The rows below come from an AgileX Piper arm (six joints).
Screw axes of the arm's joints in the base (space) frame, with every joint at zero. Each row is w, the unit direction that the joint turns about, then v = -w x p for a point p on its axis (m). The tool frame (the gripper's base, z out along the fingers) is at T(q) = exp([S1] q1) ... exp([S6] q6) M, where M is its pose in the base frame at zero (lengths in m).
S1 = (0, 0, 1, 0, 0, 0)
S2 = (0, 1, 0, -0.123, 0, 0)
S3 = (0, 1, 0, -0.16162, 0, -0.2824)
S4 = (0.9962, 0, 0.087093, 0, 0.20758, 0)
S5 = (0, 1, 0, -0.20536, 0, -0.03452)
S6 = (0.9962, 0, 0.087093, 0, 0.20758, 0)
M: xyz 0.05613 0 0.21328 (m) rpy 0 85 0 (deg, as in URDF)
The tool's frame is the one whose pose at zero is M.
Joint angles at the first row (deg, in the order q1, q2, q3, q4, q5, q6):
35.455, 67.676, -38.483, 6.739, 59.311, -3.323
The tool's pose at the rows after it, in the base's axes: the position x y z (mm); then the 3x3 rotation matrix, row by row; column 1 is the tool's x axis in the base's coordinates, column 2 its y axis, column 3 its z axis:
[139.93 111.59 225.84], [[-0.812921 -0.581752 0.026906], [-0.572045 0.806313 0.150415], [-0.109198 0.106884 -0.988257]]
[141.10 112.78 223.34], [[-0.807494 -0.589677 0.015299], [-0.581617 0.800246 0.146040], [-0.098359 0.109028 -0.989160]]
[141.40 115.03 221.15], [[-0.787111 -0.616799 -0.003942], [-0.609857 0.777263 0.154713], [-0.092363 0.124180 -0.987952]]
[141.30 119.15 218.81], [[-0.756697 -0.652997 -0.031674], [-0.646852 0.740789 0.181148], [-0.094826 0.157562 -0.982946]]
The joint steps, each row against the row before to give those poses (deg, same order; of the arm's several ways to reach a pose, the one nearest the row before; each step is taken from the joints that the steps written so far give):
0.000, 0.626, -0.341, 0.395, 0.103, 0.000
0.001, 0.817, -0.002, 0.221, -0.109, -0.756
0.000, 0.762, 0.000, 1.234, -0.081, -2.662
-0.003, 0.912, 0.001, 2.583, -0.316, -4.203

